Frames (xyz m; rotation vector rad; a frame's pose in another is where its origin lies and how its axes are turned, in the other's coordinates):
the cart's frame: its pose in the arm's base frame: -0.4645 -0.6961 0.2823 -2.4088 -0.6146 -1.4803
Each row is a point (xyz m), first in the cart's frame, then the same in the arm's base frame.
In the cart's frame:
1: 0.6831 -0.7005 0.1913
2: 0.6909 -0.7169 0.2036
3: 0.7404 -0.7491 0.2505
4: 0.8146 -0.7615 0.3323
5: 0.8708 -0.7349 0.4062
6: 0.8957 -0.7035 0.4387
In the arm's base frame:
1: -0.3758 0.1528 0.7975
2: -0.3708 0.1741 0.7987
3: -0.3296 0.2331 0.8213
4: -0.2418 0.2948 0.8501
5: -0.1488 0.3148 0.8669
6: -0.0985 0.3063 0.8746

